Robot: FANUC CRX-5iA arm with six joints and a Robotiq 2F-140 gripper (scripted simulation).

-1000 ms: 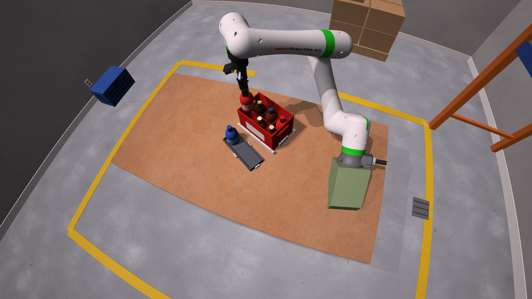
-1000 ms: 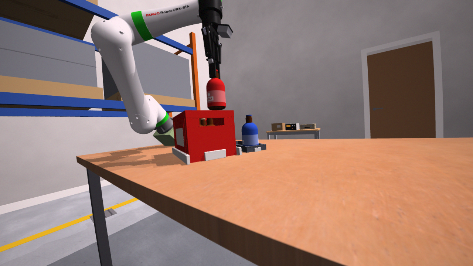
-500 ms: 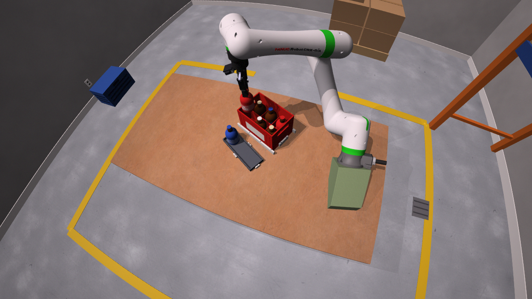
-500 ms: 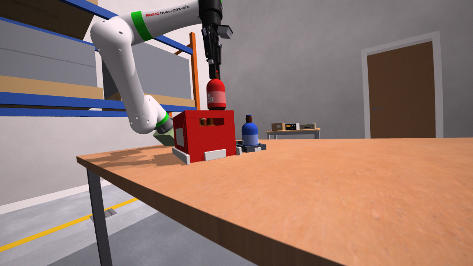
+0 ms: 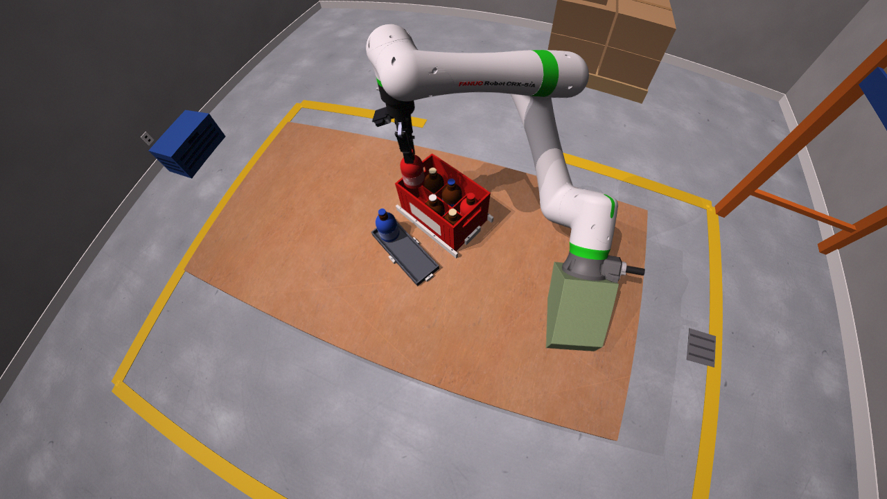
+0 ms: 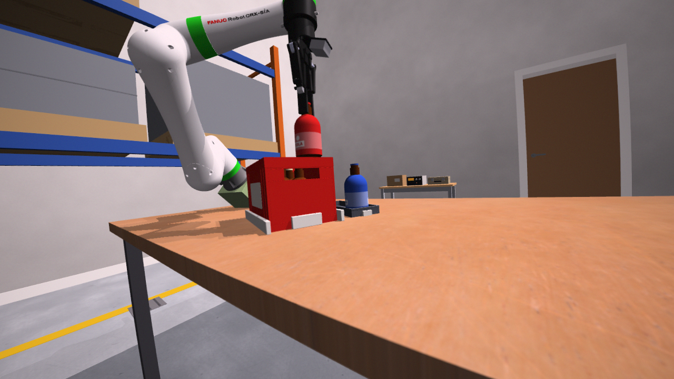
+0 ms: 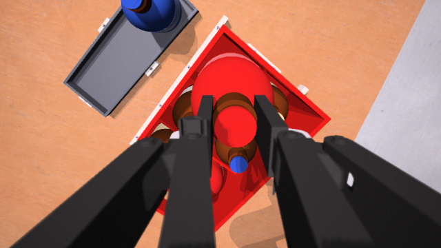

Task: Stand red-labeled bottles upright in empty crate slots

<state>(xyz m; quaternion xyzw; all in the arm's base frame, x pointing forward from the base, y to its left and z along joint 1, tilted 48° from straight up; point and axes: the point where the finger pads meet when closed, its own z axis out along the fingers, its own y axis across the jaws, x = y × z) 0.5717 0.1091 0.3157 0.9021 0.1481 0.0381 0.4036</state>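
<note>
Right now my hand is 250 mm above the red crate and 100 mm past it. From my hand the other things lie so: grey tray 320 mm below, 180 mm to the left, 10 mm behind; blue-labeled bottle 250 mm below, 130 mm to the left, 70 mm ahead.
</note>
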